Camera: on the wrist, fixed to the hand. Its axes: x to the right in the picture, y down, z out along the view.
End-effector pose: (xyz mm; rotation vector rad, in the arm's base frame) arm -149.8 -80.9 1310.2 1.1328 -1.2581 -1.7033
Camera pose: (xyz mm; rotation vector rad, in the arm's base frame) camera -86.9 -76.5 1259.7 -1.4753 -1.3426 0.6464
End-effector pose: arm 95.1 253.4 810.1 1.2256 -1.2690 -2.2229
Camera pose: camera 161.4 253.0 764.0 -1.3903 -1.1445 0.1452
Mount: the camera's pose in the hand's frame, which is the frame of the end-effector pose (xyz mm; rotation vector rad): -14.6 -46.8 -64.2 0.1798 -0.7592 3.0294
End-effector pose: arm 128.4 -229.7 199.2 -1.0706 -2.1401 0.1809
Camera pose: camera 146.6 -282.5 257.5 2.1030 -0.8556 -1.3664
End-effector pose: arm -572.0 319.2 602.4 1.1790 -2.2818 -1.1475
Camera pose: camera -500.2 282.5 606.9 -2.4409 -1.3292 0.2874
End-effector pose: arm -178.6 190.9 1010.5 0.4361 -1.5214 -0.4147
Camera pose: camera -114.0 159.3 973.6 -2.0679 -1.1549 2.0400
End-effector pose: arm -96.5 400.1 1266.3 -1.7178 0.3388 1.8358
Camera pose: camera -17.3 397.5 1281.8 -0.7049 -1.3783 -1.0263
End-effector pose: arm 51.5 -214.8 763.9 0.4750 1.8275 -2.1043
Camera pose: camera 46.7 -144.6 803.5 0.9449 -0.4970 0.1464
